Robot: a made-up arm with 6 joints.
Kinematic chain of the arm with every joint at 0, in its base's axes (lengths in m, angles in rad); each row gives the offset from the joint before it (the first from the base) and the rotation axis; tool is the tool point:
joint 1: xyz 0 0 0.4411 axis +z
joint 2: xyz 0 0 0 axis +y
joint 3: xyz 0 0 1.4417 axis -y
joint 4: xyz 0 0 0 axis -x
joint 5: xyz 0.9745 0 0 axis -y
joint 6: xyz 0 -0.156 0 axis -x
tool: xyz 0 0 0
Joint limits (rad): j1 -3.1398..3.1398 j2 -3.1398..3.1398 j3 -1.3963..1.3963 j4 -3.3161..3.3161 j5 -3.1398..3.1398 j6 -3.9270..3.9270
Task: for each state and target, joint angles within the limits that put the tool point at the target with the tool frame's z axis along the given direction. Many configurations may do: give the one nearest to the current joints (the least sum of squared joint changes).
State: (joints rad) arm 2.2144 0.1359 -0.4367 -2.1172 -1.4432 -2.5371
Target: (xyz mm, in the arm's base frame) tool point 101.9 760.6 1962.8 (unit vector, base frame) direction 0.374 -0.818 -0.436
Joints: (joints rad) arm 1.4440 -0.1496 0.1066 -1.5392 -2.0733 -2.8960
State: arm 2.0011 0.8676 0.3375 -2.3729 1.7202 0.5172
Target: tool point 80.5 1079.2 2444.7 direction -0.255 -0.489 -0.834
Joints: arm 1.3994 0.2059 0.9720 -2.3066 1.5348 -0.2924
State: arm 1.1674 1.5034 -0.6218 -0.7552 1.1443 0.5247
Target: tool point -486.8 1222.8 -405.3 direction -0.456 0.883 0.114
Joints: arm 2.0461 1.4846 -0.1226 -0.6223 0.1848 0.6156
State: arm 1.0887 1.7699 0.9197 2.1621 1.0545 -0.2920
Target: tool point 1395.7 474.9 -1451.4 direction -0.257 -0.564 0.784
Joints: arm 0.2753 2.3554 1.1239 2.0913 1.9544 0.3435
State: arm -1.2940 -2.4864 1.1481 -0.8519 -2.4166 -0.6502
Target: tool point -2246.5 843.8 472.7 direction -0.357 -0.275 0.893
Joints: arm -0.4118 -1.6733 1.3784 -0.6311 -2.5784 -0.9825
